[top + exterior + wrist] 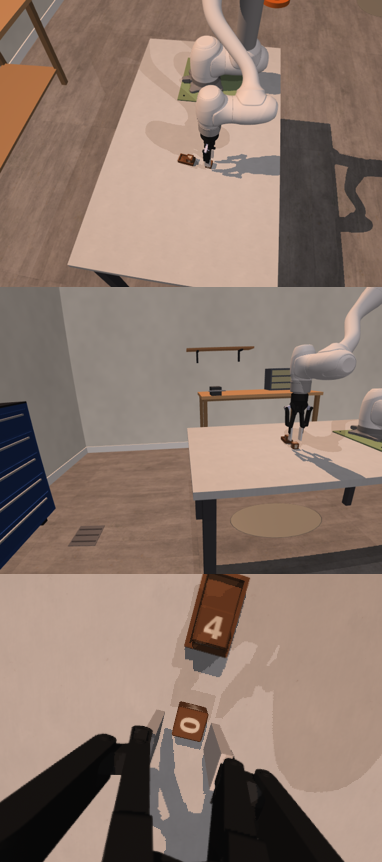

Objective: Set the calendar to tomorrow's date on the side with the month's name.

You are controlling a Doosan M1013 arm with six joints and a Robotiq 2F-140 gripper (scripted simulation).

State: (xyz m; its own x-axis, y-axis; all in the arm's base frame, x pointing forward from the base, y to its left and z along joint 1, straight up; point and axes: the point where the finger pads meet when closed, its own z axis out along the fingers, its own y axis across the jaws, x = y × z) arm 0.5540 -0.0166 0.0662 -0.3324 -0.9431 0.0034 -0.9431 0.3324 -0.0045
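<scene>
Now: hand 60 mm above the brown digit cube. The rest, counted from my hand: tray 40 mm behind, 100 mm to the right, 70 mm below.
</scene>
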